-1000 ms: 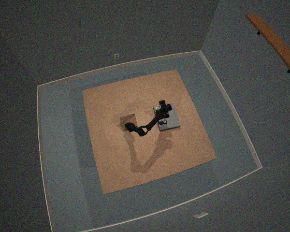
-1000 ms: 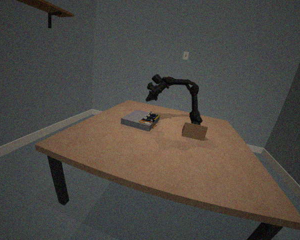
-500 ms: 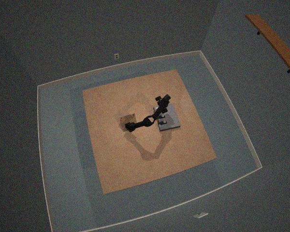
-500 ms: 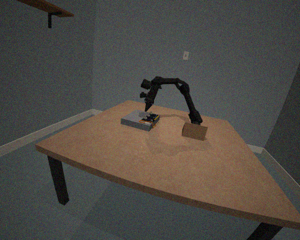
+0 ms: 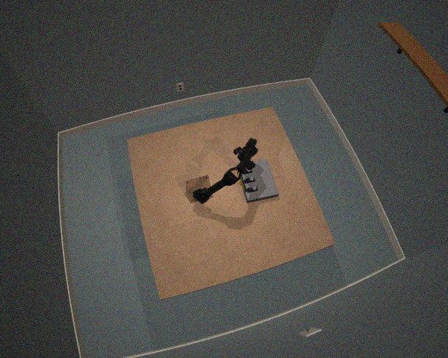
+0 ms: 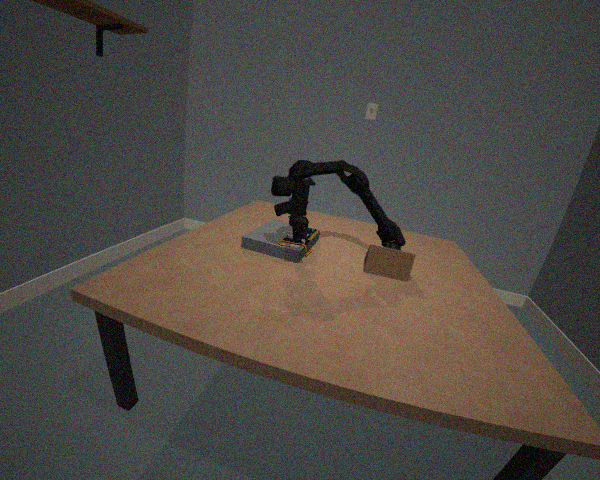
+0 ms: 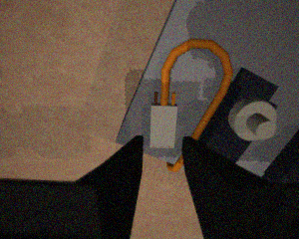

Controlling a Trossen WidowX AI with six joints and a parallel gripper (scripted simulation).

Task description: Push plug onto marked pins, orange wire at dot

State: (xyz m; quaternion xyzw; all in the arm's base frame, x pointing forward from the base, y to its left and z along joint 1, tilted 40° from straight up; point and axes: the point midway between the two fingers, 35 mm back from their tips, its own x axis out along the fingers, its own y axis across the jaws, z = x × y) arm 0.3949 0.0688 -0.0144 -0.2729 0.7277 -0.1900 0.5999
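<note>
Right now my gripper tip is 60 mm past the blue band, 110 mm to the left of it and 10 mm above it. The rest, counted from my gripper tip: grey holder: 100 mm ahead, 150 mm to the right, 60 mm below.
</note>
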